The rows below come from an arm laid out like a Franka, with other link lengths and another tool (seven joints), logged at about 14 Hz.
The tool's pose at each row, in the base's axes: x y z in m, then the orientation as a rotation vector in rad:
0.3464 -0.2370 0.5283 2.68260 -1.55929 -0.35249
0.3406 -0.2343 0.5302 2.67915 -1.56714 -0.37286
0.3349 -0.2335 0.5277 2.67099 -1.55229 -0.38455
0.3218 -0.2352 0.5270 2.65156 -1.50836 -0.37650
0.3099 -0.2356 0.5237 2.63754 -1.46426 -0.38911
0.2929 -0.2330 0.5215 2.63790 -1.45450 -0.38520
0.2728 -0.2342 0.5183 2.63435 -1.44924 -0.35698
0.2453 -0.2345 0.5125 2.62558 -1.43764 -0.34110
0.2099 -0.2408 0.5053 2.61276 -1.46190 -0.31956
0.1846 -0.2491 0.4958 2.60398 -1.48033 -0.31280
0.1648 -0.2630 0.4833 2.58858 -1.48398 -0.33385
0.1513 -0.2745 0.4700 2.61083 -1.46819 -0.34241
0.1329 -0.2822 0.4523 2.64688 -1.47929 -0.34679
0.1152 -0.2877 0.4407 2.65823 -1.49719 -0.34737
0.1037 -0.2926 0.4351 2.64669 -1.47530 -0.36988
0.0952 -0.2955 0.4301 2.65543 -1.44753 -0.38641
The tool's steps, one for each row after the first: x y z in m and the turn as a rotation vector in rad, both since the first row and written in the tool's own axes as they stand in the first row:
-0.0054 0.0039 -0.0004 -0.00312 -0.01314 0.00492
-0.0084 0.0080 0.0033 -0.01912 -0.01369 0.00075
-0.0130 0.0200 0.0064 -0.05366 0.00899 -0.01301
-0.0177 0.0299 0.0120 -0.08857 0.01683 -0.02997
-0.0276 0.0429 0.0179 -0.09220 0.02150 -0.03510
-0.0356 0.0603 0.0250 -0.09110 0.04170 -0.03584
-0.0473 0.0832 0.0362 -0.09963 0.05758 -0.03798
-0.0575 0.1157 0.0498 -0.09233 0.06965 -0.01960
-0.0606 0.1403 0.0634 -0.08818 0.07239 -0.00623
-0.0558 0.1626 0.0783 -0.10285 0.06381 0.00182
-0.0498 0.1782 0.0928 -0.09610 0.05452 -0.01592
-0.0487 0.1955 0.1131 -0.06475 0.03622 -0.02534
-0.0503 0.2120 0.1275 -0.04765 0.02738 -0.02091
-0.0505 0.2235 0.1348 -0.07207 0.02294 -0.02772
-0.0511 0.2316 0.1411 -0.08263 0.01625 -0.04596

